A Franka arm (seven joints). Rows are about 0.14 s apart.
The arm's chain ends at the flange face. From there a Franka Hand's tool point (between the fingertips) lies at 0.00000 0.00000 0.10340 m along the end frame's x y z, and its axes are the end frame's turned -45 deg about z.
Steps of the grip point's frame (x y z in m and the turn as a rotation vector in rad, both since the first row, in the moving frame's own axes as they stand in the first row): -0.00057 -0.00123 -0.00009 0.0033 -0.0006 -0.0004; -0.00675 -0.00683 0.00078 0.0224 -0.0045 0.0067; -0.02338 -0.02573 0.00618 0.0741 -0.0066 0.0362; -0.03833 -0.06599 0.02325 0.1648 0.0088 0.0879; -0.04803 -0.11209 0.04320 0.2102 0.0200 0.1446; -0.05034 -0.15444 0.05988 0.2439 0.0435 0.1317; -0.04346 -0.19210 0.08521 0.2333 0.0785 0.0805; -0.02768 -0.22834 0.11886 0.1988 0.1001 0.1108; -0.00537 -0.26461 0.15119 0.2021 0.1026 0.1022
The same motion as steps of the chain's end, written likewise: -0.00099 -0.00027 -0.00009 0.0019 -0.0028 -0.0004; -0.00764 0.00126 0.00081 0.0127 -0.0190 0.0067; -0.02892 0.00337 0.00647 0.0477 -0.0571 0.0362; -0.06298 -0.00644 0.02465 0.1228 -0.1103 0.0879; -0.10068 -0.02765 0.04549 0.1628 -0.1345 0.1446; -0.13172 -0.05191 0.06303 0.2032 -0.1417 0.1317; -0.15629 -0.08211 0.08833 0.2205 -0.1095 0.0805; -0.17510 -0.11986 0.12141 0.2114 -0.0698 0.1108; -0.18484 -0.16089 0.15383 0.2155 -0.0704 0.1022
